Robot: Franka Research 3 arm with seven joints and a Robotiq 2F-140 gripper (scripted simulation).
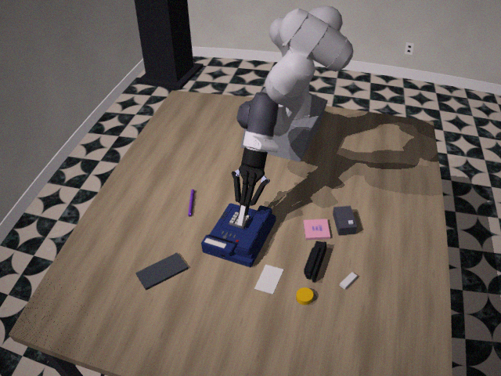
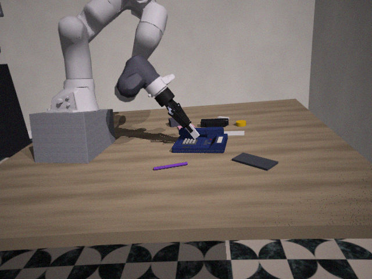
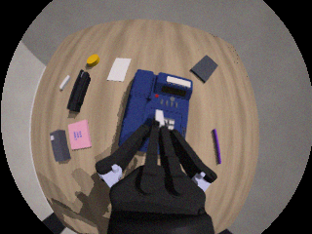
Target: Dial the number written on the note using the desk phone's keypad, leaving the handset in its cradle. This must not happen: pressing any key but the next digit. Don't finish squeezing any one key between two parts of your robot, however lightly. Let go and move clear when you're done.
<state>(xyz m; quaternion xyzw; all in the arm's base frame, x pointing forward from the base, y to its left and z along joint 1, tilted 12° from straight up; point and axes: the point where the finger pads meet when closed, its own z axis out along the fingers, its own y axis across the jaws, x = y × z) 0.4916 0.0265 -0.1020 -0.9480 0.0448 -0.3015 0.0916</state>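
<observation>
Right now the handset is 50 mm to the left of my hand, 30 mm ahead of it and 20 mm below it. Round my hand: purple pen 220 mm to the right, 60 mm below, 50 mm behind; black stapler 260 mm to the left, 70 mm ahead, 50 mm below; white card 170 mm ahead, 150 mm to the left, 70 mm below.
</observation>
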